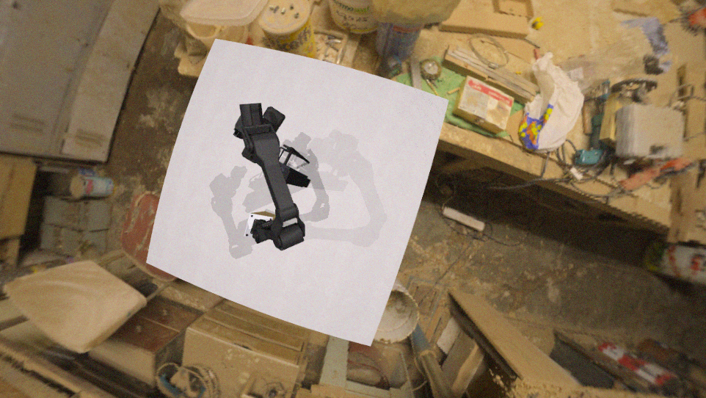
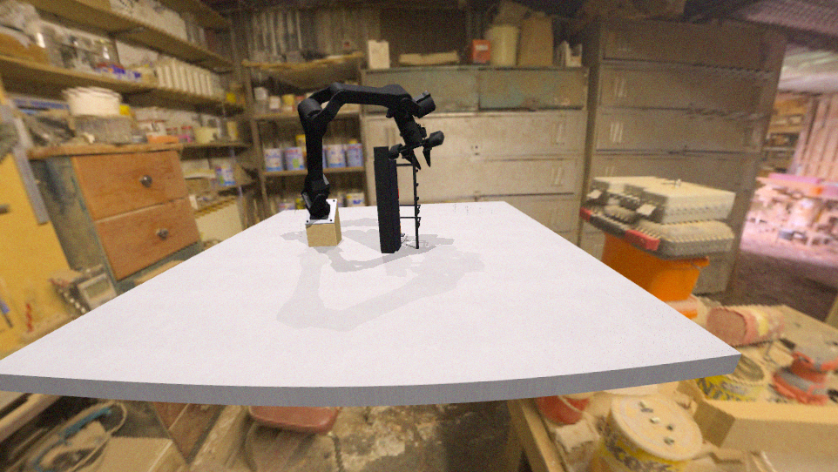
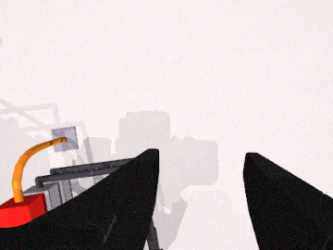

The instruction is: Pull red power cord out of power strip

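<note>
Right now the red plug is 110 mm behind my gripper tip, 70 mm below it and 50 mm to the right of it. Round my gripper tip: thin black rack frame (120 mm to the right, 110 mm below, 30 mm behind).
</note>
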